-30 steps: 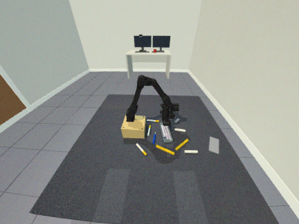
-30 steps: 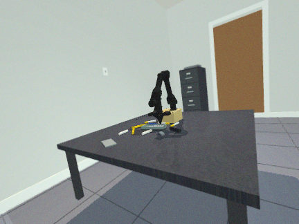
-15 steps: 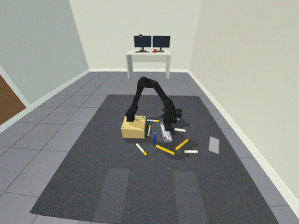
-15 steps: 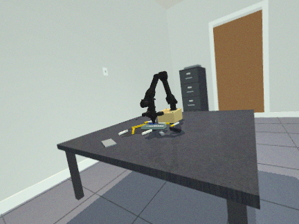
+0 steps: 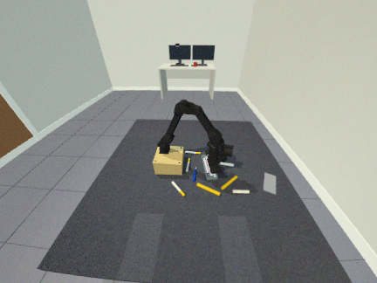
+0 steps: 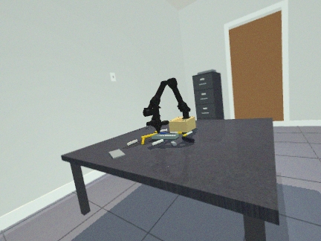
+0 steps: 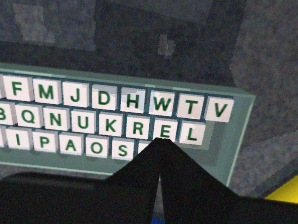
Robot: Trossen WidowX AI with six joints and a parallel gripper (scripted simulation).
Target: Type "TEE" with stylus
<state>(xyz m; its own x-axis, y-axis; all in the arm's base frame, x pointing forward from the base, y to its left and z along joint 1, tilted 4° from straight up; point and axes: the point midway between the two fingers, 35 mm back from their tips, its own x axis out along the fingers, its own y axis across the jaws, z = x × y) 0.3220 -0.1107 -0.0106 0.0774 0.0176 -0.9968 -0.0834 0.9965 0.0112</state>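
Now: the L key 2 cm to the right of my gripper tip and 3 cm below it. From my gripper tip the other things lie so: E key: 3 cm below; then T key: 2 cm ahead, 2 cm to the right, 3 cm below; then blue stylus: 11 cm behind, 1 cm to the left, 3 cm below.
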